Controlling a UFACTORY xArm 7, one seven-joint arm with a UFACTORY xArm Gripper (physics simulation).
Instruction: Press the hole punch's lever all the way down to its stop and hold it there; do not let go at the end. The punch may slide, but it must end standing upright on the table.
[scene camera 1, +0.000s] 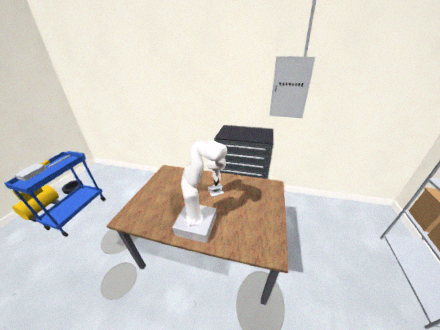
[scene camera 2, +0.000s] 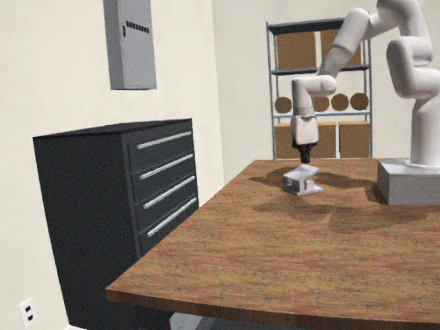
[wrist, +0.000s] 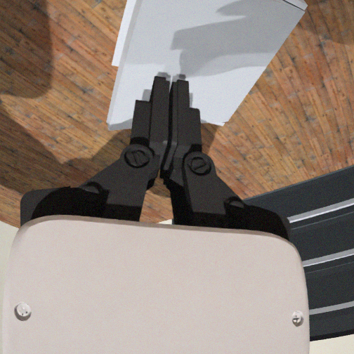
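Where they show: gripper, between the fingertips: (scene camera 1: 216, 185) (scene camera 2: 305, 162); arm's base, origin of its link: (scene camera 1: 194, 218) (scene camera 2: 424, 165).
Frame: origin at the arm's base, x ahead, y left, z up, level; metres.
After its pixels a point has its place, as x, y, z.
The light grey hole punch (scene camera 1: 215, 191) @[0.411, -0.033, -0.084] (scene camera 2: 313, 189) @[0.373, 0.001, -0.083] stands upright on the wooden table. Its lever (scene camera 2: 301, 173) @[0.416, -0.018, -0.029] (wrist: 220, 85) is a flat plate that slants above the base in the scene camera 2 view, with a gap beneath it. In the wrist view the plate hides most of the base. My gripper (scene camera 1: 217, 185) @[0.403, -0.047, 0.004] (scene camera 2: 305, 162) @[0.403, -0.047, 0.004] (wrist: 165, 98) is shut and empty, pointing down. Its fingertips are at the lever's top surface; whether they touch it or sit slightly above is hard to tell.
The table (scene camera 1: 255, 225) @[0.127, -0.441, -0.095] (scene camera 2: 240, 250) @[0.506, 0.495, -0.096] carries the arm's grey base block (scene camera 1: 192, 230) @[-0.099, -0.025, -0.001] (scene camera 2: 407, 186) @[0.080, 0.128, -0.037] near the punch. A dark drawer cabinet (scene camera 1: 245, 135) (scene camera 2: 85, 200) (wrist: 325, 280) stands beyond the table's edge. A blue cart (scene camera 1: 72, 202) and a shelf rack (scene camera 2: 320, 70) stand farther off.
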